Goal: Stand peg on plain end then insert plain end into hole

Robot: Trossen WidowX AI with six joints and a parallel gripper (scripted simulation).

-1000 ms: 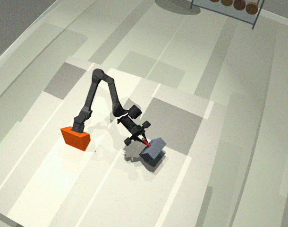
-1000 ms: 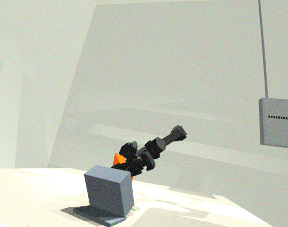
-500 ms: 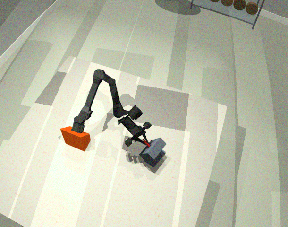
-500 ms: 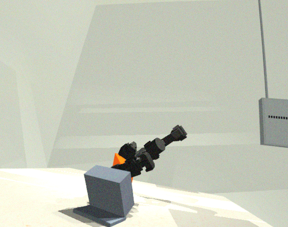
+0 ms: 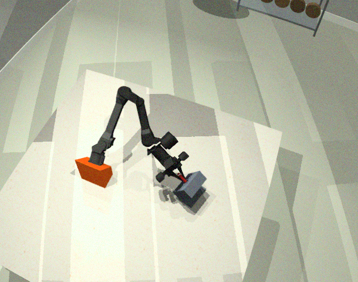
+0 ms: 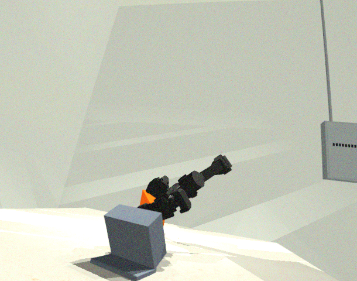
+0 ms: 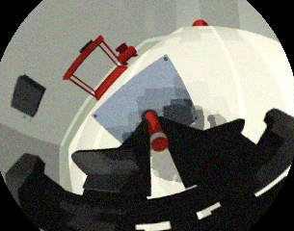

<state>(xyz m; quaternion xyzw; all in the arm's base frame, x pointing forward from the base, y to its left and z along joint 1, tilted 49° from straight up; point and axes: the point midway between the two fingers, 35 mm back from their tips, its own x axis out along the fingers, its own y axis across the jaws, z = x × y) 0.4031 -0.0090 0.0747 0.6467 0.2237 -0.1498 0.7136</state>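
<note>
Now: the red peg 10 mm behind my gripper tip, 10 mm to the left of it and 10 mm above it. The rest, counted from my gripper tip: grey-blue panel block 30 mm ahead, 10 mm to the right, 20 mm below.
</note>
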